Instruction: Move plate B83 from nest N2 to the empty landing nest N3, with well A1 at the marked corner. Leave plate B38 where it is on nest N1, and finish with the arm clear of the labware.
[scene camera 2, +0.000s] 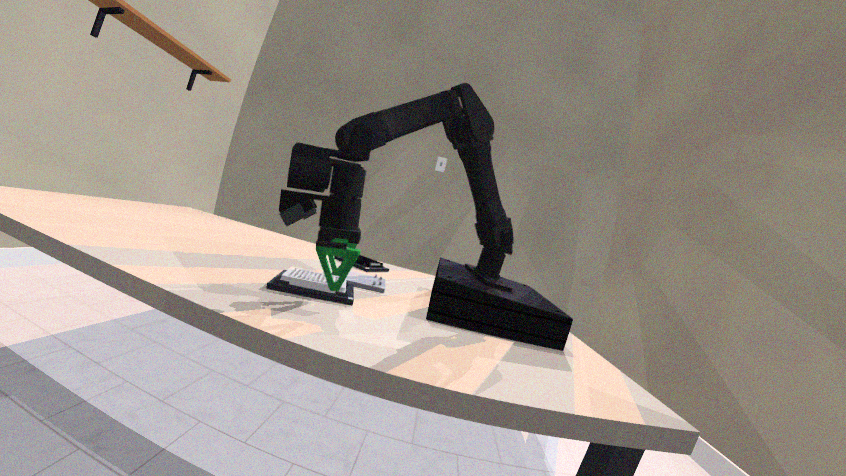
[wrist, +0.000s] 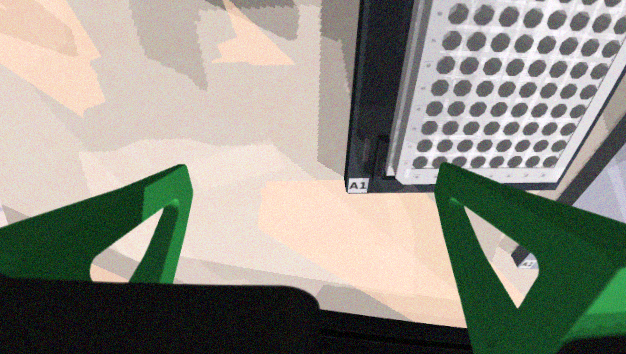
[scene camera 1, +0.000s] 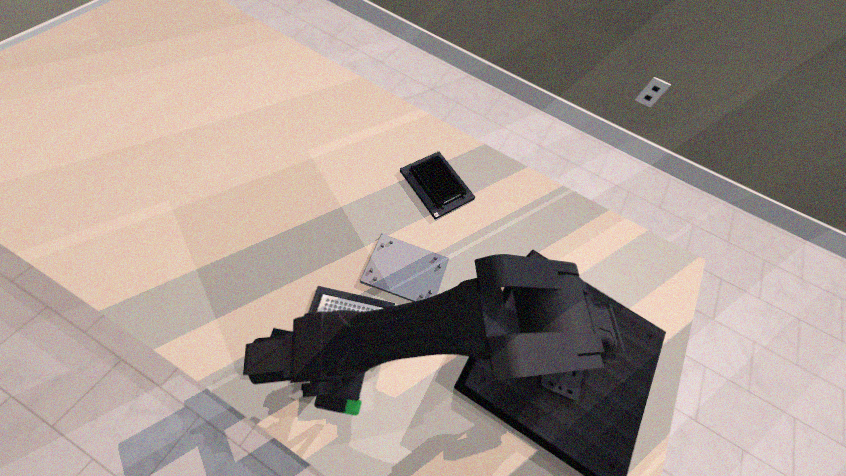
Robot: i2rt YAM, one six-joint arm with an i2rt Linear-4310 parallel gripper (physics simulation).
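Observation:
A white well plate lies in a dark nest, with an A1 label at one corner. Beside it is a light grey nest with small posts and no plate. Farther back, a dark nest holds what looks like a black plate. No B or N codes are readable. My gripper is open and empty, low at the white plate's A1 end. In the wrist view, its right fingertip overlaps the plate's edge. The arm hides part of the plate in scene camera 1.
The black arm base stands on the wooden table beyond the light grey nest. My forearm passes over the area beside the nests. A table edge runs along the near side in scene camera 2. A wall shelf is high up.

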